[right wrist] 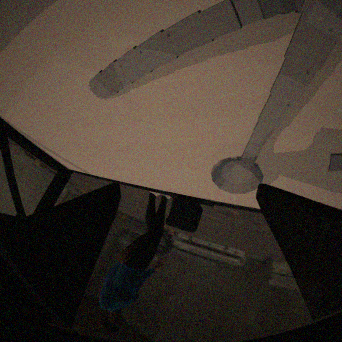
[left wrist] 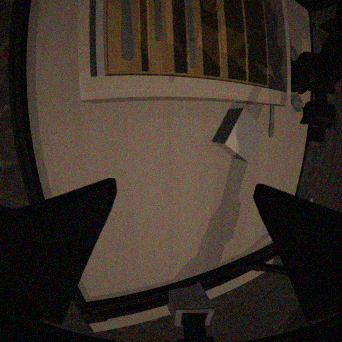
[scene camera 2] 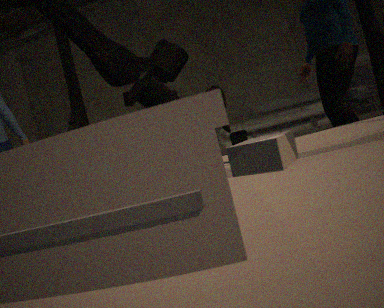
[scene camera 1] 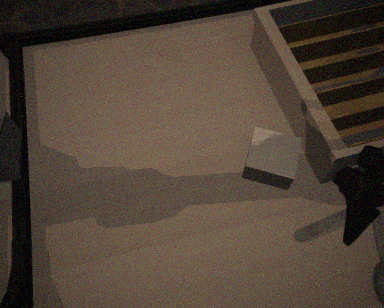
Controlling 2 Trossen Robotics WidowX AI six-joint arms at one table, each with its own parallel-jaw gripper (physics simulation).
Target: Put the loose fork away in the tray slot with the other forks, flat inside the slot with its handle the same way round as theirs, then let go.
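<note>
The loose fork seems to be the grey piece whose round-ended handle [scene camera 1: 317,229] [left wrist: 271,121] [right wrist: 150,56] lies on the table near the tray's corner; its prongs are not visible. The tray [scene camera 1: 302,86] [left wrist: 150,89] has wooden slots. In the left wrist view, several of its slots hold grey utensils [left wrist: 127,32] with round ends toward the camera; which are forks I cannot tell. My right gripper [scene camera 1: 354,215] [right wrist: 189,190] is open and empty, hiding part of the handle in scene camera 1. My left gripper [left wrist: 186,188] is open and empty, away from the fork.
A white block [scene camera 1: 272,152] [scene camera 2: 257,157] [left wrist: 227,126] stands beside the tray's corner. A grey round shape [right wrist: 237,175] with a narrow stem lies near the fork. A large pale panel [scene camera 2: 110,165] with a bar crosses scene camera 2. A person in blue [scene camera 2: 327,30] [right wrist: 117,285] stands beyond the table.
</note>
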